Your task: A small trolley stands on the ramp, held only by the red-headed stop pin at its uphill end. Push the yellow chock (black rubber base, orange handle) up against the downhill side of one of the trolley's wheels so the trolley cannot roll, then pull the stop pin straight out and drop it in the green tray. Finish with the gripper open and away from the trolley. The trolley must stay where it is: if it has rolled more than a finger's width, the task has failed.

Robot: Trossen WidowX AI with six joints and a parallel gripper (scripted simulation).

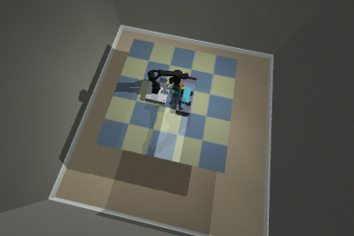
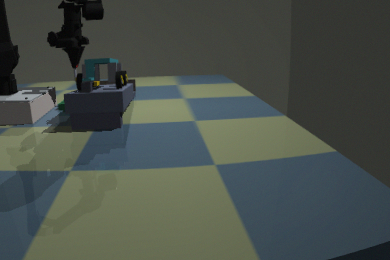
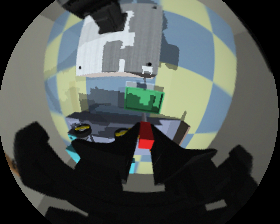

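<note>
Now: gripper tip 14 cm above the green tray and 2 cm past it. Also, from my gripper tip: yellow chock 6 cm ahead, 5 cm below, 1 cm to the left; trolley 12 cm ahead, 10 cm to the right, 2 cm below; red-headed stop pin right at my gripper tip.
</note>
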